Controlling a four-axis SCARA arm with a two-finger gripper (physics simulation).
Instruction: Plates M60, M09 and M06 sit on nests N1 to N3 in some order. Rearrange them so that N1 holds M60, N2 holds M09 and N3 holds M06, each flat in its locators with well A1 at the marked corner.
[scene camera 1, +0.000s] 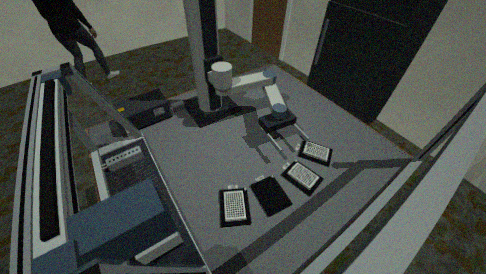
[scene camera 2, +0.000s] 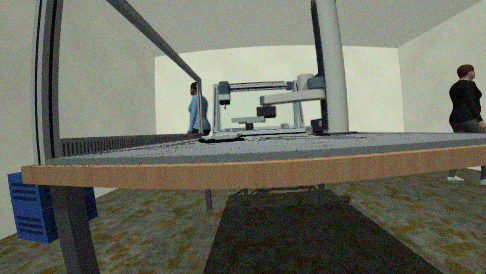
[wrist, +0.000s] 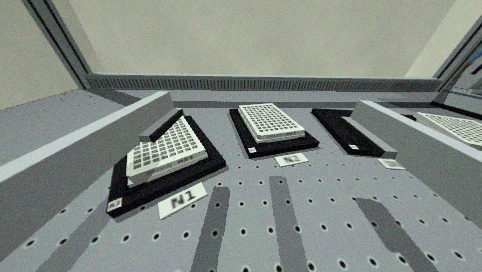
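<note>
My gripper is open and empty, with its fingers apart above the table on the near side of the nests. Plate M09 lies on nest N1, partly behind the left finger in the wrist view. Plate M06 lies on nest N2. Plate M60 lies on nest N3, partly cut off in the wrist view. All three look flat; their lettering is blurred or too small. White corner marks show on N1 and N2.
The black OUT nest holds no plate and stands between N2 and N3. The arm's column stands at the back. A gantry machine is beside the table. A slotted rail runs beyond the nests.
</note>
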